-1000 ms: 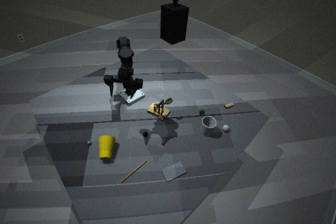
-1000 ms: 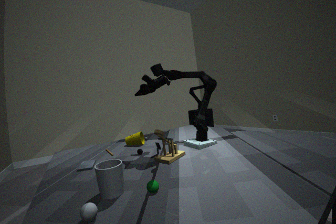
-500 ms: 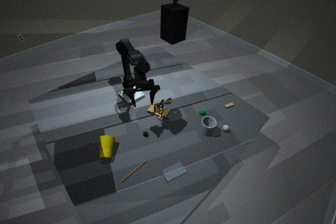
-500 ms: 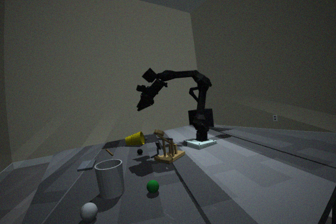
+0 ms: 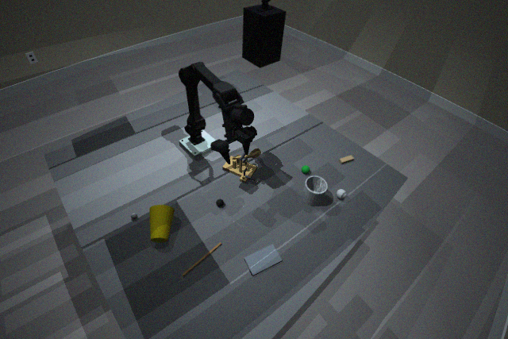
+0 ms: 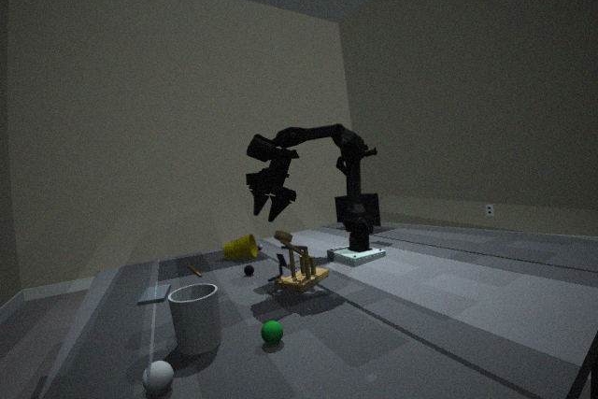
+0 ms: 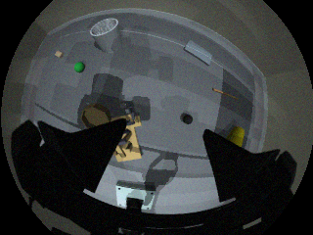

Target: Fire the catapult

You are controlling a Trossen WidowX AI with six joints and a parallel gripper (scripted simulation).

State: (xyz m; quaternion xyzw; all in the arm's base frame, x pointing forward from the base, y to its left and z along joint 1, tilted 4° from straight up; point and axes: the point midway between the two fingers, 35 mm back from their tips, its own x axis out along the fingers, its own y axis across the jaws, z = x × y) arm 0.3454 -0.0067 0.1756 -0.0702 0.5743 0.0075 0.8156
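Now: gripper tip 12 cm above the wooden catapult, 8 cm to the right of it and 4 cm past it. From my gripper tip the other things lie so: green ball: 30 cm to the left, 17 cm below, 12 cm ahead; black ball: 17 cm below, 11 cm to the right, 2 cm ahead; white mug: 24 cm ahead, 22 cm to the left, 16 cm below.
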